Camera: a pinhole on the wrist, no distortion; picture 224 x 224 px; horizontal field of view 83.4 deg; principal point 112.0 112.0 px. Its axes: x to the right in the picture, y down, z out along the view. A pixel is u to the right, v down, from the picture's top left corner.
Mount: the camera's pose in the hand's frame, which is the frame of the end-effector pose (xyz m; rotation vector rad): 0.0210 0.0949 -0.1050 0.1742 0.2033 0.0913
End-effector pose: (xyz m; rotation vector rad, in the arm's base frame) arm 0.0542 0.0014 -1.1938 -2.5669 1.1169 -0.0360
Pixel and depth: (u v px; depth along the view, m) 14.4 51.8 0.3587
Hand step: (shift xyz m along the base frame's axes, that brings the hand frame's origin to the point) 0.0428 0.2977 -0.1786
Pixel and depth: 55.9 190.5 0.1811
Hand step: -0.1213 -0.0545 -0.1496
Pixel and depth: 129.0 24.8 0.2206
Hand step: 0.1477 0.0011 -0.0540
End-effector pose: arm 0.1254 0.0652 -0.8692 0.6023 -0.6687 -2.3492
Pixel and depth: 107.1 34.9 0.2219
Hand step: -0.1294 0.0327 0.0044
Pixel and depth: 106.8 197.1 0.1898
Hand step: -0.0067 -0.1262 0.1797
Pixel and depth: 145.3 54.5 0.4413
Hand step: -0.3874 0.0315 0.0450
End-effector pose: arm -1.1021 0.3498 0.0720 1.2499 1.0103 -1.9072
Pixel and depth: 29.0 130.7 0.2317
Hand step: 0.0216 -0.1620 0.0970
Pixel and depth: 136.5 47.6 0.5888
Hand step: -0.5026 -0.2155 -0.0887
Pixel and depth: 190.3 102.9 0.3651
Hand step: -0.1711 -0.2186 -0.2578
